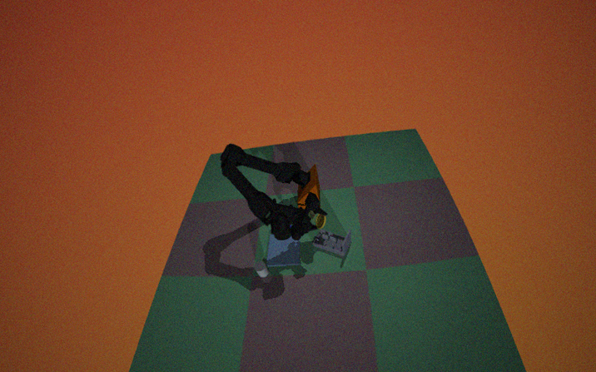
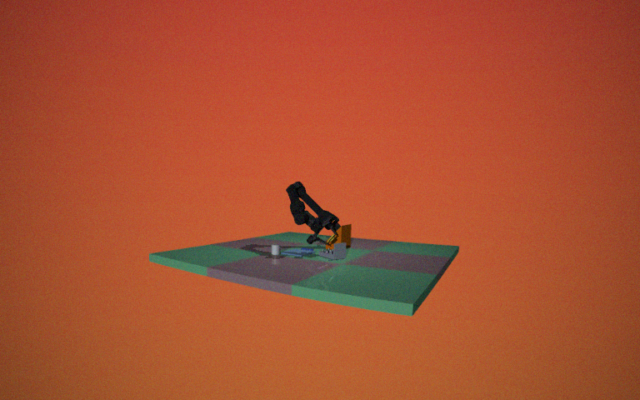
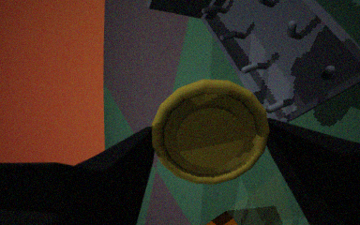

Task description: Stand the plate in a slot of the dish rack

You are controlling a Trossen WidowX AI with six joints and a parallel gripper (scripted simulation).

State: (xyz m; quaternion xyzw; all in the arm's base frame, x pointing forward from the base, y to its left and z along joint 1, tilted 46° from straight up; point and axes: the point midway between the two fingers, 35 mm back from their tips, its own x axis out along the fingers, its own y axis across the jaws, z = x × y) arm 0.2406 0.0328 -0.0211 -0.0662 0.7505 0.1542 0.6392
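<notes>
Now: gripper tip 6 cm short of the grey dish rack, 3 cm to the right of it and 6 cm above it. From my gripper tip the other things lie so: blue spoon: 5 cm behind, 17 cm to the right, 7 cm below; blue-grey mat: 6 cm ahead, 17 cm to the right, 8 cm below; yellow plate: 1 cm to the right.
</notes>
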